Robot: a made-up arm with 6 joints.
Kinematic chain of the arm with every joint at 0, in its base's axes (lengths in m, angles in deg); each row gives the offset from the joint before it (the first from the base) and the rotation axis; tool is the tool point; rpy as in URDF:
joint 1: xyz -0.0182 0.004 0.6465 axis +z
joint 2: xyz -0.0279 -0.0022 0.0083 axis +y
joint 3: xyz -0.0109 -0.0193 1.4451 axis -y
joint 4: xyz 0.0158 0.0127 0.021 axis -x
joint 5: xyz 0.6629 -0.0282 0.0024 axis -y
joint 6: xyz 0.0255 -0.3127 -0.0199 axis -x
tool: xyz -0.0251 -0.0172 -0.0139 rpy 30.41 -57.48 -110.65
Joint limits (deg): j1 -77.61..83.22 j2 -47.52..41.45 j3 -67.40..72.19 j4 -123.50..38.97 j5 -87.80..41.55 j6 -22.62..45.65
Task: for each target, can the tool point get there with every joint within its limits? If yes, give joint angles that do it. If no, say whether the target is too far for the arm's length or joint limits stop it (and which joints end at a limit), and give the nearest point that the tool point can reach.
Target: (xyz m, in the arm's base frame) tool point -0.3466 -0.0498 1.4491
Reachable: yes | joints -21.16 -38.05 -40.91 -63.15 -74.18 29.92
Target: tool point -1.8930 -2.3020 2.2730
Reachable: no: too far | nearest point -1.0774 -1.2988 2.1057 | short by 1.304 m
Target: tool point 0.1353 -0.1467 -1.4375
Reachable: no: joint limits stop it (at a limit: joint 2, joint 5) | nearest point 0.5184 -0.5228 0.9844 | short by 2.481 m
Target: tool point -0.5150 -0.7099 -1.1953
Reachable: no: joint limits stop it (at a limit: joint 1, joint 2, joint 5) | nearest point -0.0141 -0.8507 0.9884 | short by 2.245 m
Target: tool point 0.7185 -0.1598 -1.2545
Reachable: no: joint limits stop it (at a limit: joint 2, joint 5) | nearest point 0.8384 -0.1865 0.9672 | short by 2.225 m
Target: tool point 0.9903 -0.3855 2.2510
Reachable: yes | joints -13.99 16.65 59.22 -67.57 -57.62 14.66
